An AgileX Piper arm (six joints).
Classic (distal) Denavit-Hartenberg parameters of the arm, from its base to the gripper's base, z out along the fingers. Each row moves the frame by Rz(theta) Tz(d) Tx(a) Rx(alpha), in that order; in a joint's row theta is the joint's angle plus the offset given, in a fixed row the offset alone. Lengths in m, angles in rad.
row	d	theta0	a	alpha
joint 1	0.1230	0.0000	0.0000	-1.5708
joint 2	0.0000	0.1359	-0.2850	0.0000
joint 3	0.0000	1.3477	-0.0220	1.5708
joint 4	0.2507	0.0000	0.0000	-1.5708
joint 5	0.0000	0.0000	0.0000	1.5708
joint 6	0.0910	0.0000	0.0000	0.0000
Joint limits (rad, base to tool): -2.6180..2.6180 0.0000..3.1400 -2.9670..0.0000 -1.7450..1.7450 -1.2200..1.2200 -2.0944..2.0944
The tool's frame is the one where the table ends.
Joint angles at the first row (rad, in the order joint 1, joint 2, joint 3, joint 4, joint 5, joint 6):
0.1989 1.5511 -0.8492 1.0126 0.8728 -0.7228
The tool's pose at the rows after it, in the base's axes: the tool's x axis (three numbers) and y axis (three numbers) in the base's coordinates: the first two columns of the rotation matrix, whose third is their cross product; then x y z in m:
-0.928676, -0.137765, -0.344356, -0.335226, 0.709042, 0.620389, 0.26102, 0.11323, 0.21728
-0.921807, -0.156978, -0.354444, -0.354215, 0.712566, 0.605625, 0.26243, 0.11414, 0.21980
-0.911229, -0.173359, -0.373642, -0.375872, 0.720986, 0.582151, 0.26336, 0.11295, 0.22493
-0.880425, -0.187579, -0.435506, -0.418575, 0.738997, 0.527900, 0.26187, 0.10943, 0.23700
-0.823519, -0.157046, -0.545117, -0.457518, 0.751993, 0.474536, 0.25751, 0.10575, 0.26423
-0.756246, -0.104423, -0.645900, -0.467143, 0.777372, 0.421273, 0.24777, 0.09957, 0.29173
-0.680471, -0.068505, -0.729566, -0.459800, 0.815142, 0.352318, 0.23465, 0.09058, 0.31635
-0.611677, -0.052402, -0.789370, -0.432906, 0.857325, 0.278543, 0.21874, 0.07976, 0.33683
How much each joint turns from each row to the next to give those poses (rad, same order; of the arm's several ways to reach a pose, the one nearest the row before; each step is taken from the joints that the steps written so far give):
0.0023 0.0000 -0.0089 -0.0096 0.0000 0.0000
0.0051 0.0000 -0.0147 -0.0233 0.0018 0.0058
0.0000 -0.0109 -0.0146 -0.0326 -0.0012 0.0099
-0.0001 -0.0432 -0.0085 -0.0431 -0.0285 0.0024
0.0001 -0.0847 -0.0148 -0.0094 -0.0478 0.0062
0.0000 -0.0997 -0.0020 -0.0196 -0.0645 0.0326
0.0000 -0.1007 0.0000 -0.0720 -0.0637 0.0644
-0.0001 -0.0970 0.0000 -0.1283 -0.0436 0.1056

